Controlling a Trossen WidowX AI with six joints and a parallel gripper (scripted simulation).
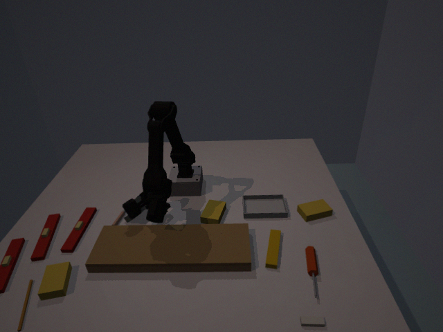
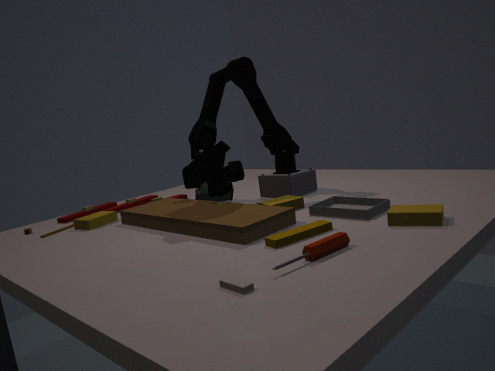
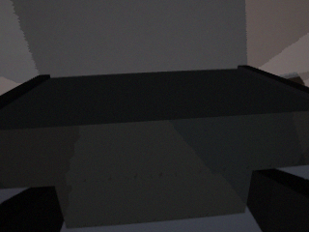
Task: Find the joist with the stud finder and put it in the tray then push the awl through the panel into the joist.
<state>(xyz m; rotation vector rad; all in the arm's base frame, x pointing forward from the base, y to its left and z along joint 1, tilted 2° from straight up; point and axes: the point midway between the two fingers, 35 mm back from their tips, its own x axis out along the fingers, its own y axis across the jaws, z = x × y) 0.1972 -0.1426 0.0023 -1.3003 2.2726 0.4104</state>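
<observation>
My gripper tip is 10 mm past the stud finder and 10 mm to the right of it. Also, from my gripper tip: thin stick: 420 mm ahead, 220 mm to the right, 50 mm below; awl: 10 mm ahead, 60 mm to the right, 50 mm below; grey tray: 40 mm behind, 500 mm to the left, 40 mm below.
</observation>
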